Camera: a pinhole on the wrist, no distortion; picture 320 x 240 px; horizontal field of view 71.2 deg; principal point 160.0 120.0 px. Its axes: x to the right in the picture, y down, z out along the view. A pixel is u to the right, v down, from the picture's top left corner.
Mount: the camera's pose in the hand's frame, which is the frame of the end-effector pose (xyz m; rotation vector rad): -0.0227 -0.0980 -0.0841 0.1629 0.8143 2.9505
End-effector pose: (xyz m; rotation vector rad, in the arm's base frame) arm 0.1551 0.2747 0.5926 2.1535 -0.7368 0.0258
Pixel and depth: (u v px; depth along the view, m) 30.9 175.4 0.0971
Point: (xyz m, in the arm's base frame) 0.2283 0.2840 0.5462
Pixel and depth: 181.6 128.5 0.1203
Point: 0.1542 0.2875 0.5448
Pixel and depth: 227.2 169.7 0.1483
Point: 0.1230 0.2760 0.5052
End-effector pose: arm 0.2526 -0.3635 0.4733 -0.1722 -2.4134 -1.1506
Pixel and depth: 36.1 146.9 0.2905
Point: 0.0428 -0.2472 0.4610
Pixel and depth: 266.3 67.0 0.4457
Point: 0.3882 0.0023 0.4221
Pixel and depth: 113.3 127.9 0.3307
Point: 0.1229 -0.1856 0.4410
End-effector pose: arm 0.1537 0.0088 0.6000 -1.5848 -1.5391 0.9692
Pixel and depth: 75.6 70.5 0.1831
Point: 0.1242 0.0776 0.5565
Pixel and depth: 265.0 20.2 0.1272
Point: 0.1629 -0.0557 0.5835
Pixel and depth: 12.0 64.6 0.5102
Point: 0.0364 0.3783 0.2590
